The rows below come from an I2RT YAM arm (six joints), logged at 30 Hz.
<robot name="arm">
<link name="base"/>
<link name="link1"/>
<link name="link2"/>
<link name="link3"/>
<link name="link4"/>
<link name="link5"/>
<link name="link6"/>
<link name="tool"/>
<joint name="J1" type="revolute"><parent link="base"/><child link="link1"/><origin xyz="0 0 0.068" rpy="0 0 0"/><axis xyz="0 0 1"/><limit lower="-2.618" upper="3.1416"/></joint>
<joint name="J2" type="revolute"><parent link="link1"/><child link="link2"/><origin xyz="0.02 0.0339 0.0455" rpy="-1.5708 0 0"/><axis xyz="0 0 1"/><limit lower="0" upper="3.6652"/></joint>
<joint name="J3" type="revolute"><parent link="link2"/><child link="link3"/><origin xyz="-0.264 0 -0.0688" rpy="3.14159 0 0"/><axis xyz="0 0 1"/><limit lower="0" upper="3.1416"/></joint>
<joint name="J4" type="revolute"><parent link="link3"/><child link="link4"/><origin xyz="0.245 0.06 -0.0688" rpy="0 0 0"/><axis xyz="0 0 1"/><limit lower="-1.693" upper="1.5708"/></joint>
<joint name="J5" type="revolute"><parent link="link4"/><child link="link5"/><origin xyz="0.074 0.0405 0.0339" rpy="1.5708 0 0"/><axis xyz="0 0 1"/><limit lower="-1.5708" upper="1.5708"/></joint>
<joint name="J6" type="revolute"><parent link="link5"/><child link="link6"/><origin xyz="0.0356 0 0.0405" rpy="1.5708 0 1.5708"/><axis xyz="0 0 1"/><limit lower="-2.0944" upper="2.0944"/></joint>
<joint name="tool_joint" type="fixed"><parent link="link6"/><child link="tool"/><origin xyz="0 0 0" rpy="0 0 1.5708"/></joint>
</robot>
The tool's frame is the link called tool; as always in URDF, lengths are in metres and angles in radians.
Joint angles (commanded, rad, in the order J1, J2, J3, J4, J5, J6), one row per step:
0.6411, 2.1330, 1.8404, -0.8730, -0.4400, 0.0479
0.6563, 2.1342, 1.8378, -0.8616, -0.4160, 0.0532
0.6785, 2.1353, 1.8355, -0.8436, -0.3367, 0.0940
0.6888, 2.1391, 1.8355, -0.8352, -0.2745, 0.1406
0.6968, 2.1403, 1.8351, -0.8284, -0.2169, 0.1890
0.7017, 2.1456, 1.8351, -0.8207, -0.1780, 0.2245
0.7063, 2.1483, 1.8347, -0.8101, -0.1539, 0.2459
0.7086, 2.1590, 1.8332, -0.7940, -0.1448, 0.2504
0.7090, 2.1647, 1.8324, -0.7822, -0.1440, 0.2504
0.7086, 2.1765, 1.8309, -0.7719, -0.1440, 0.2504
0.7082, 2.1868, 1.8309, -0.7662, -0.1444, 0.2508
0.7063, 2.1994, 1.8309, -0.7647, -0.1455, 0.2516
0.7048, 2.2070, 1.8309, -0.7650, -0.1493, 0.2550
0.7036, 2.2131, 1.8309, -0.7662, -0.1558, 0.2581
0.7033, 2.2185, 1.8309, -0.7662, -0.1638, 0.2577
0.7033, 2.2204, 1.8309, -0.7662, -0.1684, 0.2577
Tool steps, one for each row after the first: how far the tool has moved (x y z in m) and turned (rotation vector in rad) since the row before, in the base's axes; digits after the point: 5 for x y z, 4 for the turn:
-0.00301, 0.00542, -0.00113, -0.0128, -0.0164, 0.0012
-0.00327, 0.00699, -0.00132, -0.0450, -0.0349, -0.0448
-0.00056, 0.00291, -0.00189, -0.0354, -0.0167, -0.0560
-0.00039, 0.00187, -0.00079, -0.0292, -0.0157, -0.0588
0.00049, 0.00159, -0.00223, -0.0186, -0.0097, -0.0431
0.00017, 0.00183, -0.00095, -0.0071, -0.0113, -0.0248
0.00142, 0.00220, -0.00448, -0.0027, -0.0065, -0.0057
0.00113, 0.00118, -0.00222, 0.0029, -0.0045, 0.0000
0.00160, 0.00113, -0.00524, -0.0020, 0.0023, -0.0004
0.00124, 0.00084, -0.00436, -0.0026, 0.0039, -0.0006
0.00149, 0.00015, -0.00561, -0.0063, 0.0094, -0.0021
0.00082, -0.00006, -0.00343, -0.0017, 0.0095, -0.0030
0.00048, -0.00003, -0.00278, 0.0004, 0.0106, -0.0013
0.00021, 0.00036, -0.00240, 0.0020, 0.0087, 0.0033
-0.00001, 0.00021, -0.00084, 0.0020, 0.0042, 0.0019

